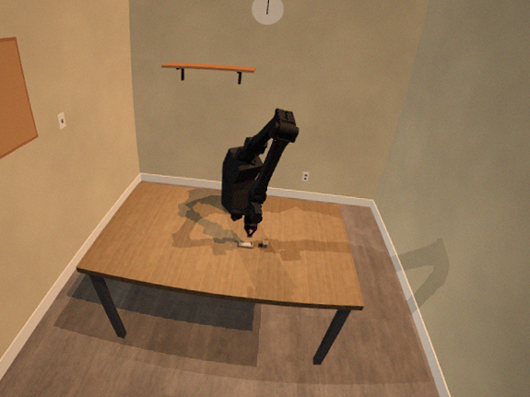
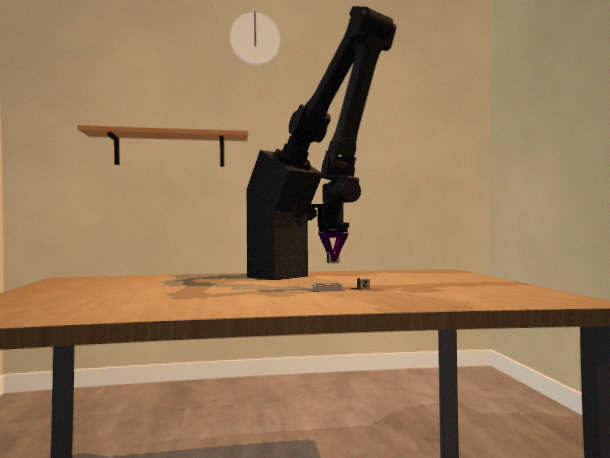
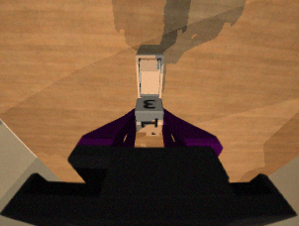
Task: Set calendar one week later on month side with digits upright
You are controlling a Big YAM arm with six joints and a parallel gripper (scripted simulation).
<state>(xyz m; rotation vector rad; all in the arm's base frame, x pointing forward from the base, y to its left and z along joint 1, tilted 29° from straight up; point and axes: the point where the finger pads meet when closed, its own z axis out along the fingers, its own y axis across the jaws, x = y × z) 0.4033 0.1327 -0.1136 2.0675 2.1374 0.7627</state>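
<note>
My hand is 80 mm above the tray and 20 mm to the left of it.
</note>
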